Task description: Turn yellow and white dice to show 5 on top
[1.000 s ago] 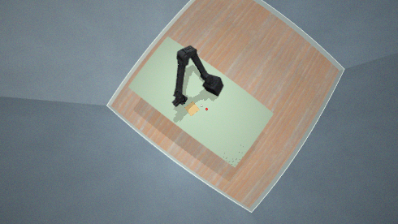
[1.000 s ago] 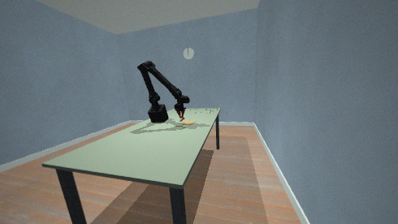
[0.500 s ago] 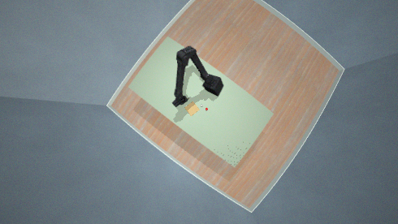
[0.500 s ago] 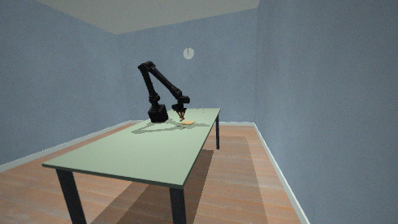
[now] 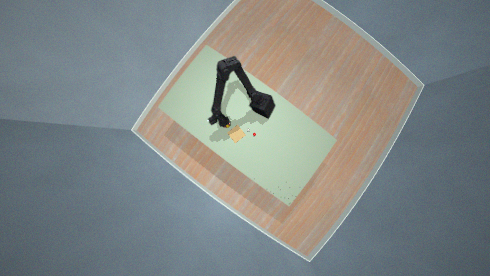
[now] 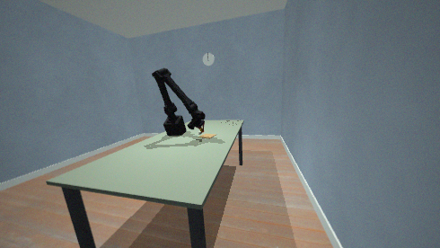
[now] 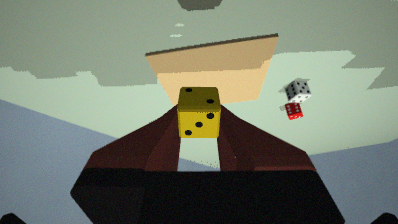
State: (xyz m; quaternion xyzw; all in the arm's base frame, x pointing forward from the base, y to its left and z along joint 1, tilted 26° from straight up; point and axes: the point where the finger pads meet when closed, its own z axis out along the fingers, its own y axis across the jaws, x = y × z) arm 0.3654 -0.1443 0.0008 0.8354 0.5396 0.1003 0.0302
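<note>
The tan mat is 10 cm to the left of my hand, 9 cm below it and 2 cm ahead of it. From my hand the other things lie so: red die (26 cm to the left, 8 cm below, 8 cm behind); yellow die (right at my hand); white die (18 cm to the left, 9 cm behind, 8 cm below).
</note>
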